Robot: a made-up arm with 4 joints. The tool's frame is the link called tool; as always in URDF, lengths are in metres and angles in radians.
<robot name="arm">
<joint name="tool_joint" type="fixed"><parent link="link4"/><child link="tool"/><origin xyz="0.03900 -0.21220 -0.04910"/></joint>
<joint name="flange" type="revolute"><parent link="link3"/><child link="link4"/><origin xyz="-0.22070 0.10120 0.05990"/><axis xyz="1 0 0"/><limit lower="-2.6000" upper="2.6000"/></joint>
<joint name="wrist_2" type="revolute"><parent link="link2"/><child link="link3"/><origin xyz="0.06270 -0.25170 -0.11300"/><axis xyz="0 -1 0"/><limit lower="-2.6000" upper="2.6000"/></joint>
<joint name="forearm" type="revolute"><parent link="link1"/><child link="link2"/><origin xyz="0.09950 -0.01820 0.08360"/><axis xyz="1 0 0"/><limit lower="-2.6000" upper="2.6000"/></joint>
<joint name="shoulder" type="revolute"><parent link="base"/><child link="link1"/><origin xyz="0.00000 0.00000 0.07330"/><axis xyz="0 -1 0"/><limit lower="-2.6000" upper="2.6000"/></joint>
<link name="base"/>
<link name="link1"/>
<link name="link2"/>
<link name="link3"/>
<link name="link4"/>
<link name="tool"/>
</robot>
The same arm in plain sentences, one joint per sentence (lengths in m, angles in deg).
The arm has four revolute joints in a row. What follows holds with every joint at zero, and every direction is one of the base frame's.
Joint 1 is mounted 0.0733 m along +z from the base frame's origin and turns about -y, from -148.97 to 148.97 deg.
Joint 2 is mounted 0.0995 m along +x and 0.0182 m along -y and 0.0836 m along +z from joint 1 and turns about +x, from -148.97 to 148.97 deg.
Joint 3 is mounted 0.0627 m along +x and 0.2517 m along -y and 0.1130 m along -z from joint 2 and turns about -y, from -148.97 to 148.97 deg.
Joint 4 is mounted 0.2207 m along -x and 0.1012 m along +y and 0.0599 m along +z from joint 3 and turns about +x, from -148.97 to 148.97 deg.
The tool frame, which is the frame that the pose is given for, is mounted 0.0390 m along +x and 0.2122 m along -y and 0.0491 m along -z from joint 4; its axes are parallel to the base frame's.

